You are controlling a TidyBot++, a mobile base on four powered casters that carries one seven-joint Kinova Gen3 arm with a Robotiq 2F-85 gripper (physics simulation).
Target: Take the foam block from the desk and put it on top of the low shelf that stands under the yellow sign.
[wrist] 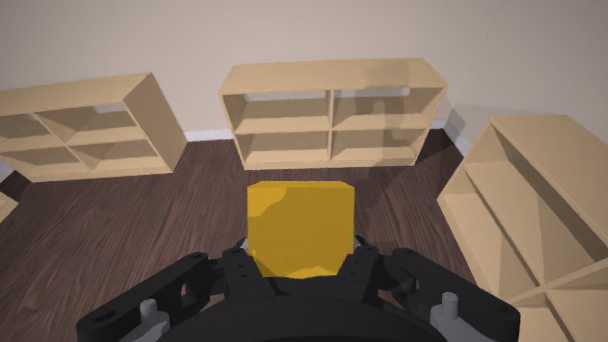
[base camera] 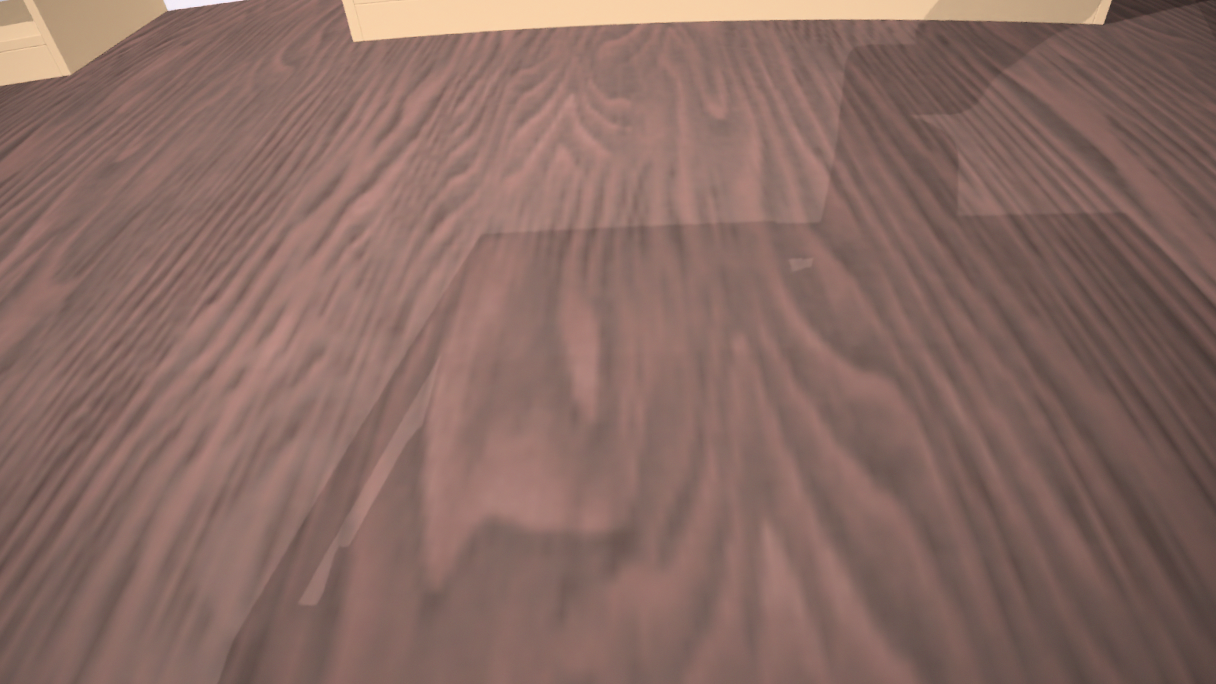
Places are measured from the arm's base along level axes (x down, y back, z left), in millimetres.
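Pixels of known places: gripper, between the fingertips: (wrist: 301,242).
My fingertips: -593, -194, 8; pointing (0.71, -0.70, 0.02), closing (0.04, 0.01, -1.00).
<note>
Behind a point stands the place of what it marks, as x, y, z.
The foam block (wrist: 301,230) @(-635, -182, 5), yellow, is held between the fingers of my gripper (wrist: 301,242) @(-594, -194, 8), which is shut on it, in the lower middle of the wrist view. A low wooden shelf (wrist: 330,75) @(-213, -1337, -166) with four compartments stands against the wall straight beyond the block; its bottom edge (base camera: 722,11) @(381, -1201, -153) shows at the top of the base camera view. A shadow falls on the right part of its top. The yellow sign and the desk do not show in either view, so I cannot tell from these frames which shelf is under the sign.
A second low shelf (wrist: 155,125) @(52, -1366, 1004) stands to the left along the wall; a side of a shelf (base camera: 102,34) @(366, -1371, 1003) shows at the base view's top left. Another shelf unit (wrist: 555,135) @(-214, -731, -990) stands close on the right. Dark wood floor (base camera: 595,340) @(397, -478, 32) (wrist: 200,200) @(396, -974, 708) lies between. A wall (wrist: 300,30) @(-381, -1612, -14) is behind.
</note>
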